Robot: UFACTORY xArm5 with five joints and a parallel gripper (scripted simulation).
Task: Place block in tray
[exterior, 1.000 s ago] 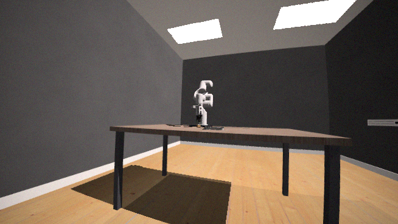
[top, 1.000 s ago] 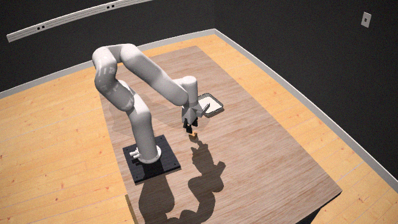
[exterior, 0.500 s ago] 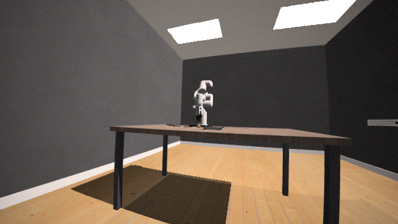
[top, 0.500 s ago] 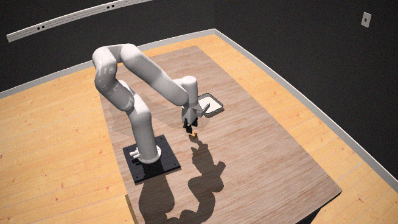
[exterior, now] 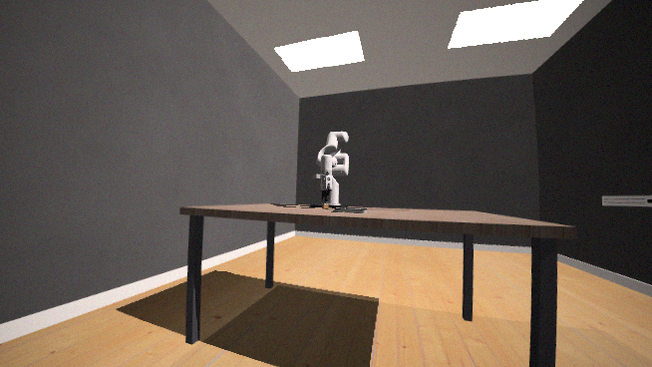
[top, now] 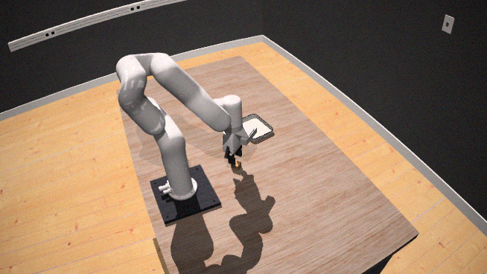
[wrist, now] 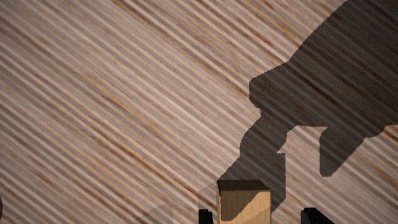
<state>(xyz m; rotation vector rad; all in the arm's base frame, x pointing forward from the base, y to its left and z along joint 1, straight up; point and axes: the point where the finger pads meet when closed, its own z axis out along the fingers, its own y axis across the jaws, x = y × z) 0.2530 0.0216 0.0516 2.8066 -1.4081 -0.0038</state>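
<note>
Right now my hand is 5 cm above the wooden block. Round my hand: white tray 20 cm to the left, 19 cm ahead, 5 cm below.
</note>
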